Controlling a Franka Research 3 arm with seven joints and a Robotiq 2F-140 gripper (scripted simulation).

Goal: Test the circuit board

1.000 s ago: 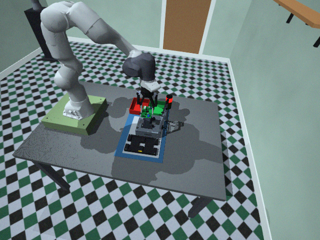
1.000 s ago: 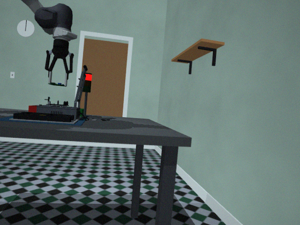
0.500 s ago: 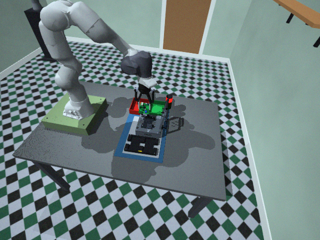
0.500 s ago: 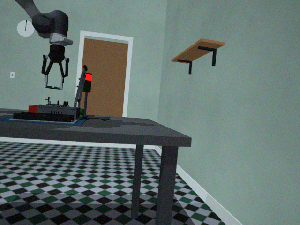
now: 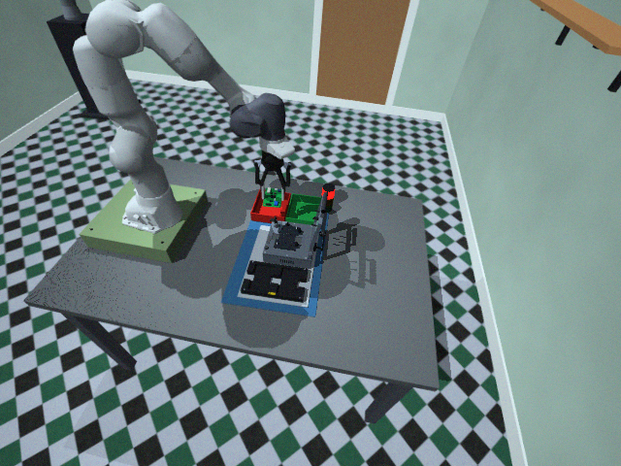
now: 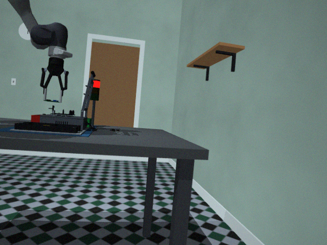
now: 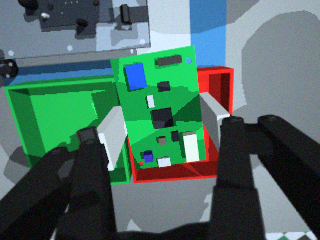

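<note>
My hand is 20 mm past the red bin, 50 mm to the right of it and 140 mm above it. From my hand the other things lie so: tester plate 80 mm ahead, 140 mm to the right, 80 mm below; then black latch hook 20 mm ahead, 90 mm to the right, 60 mm below; then green circuit board 20 mm below.
</note>
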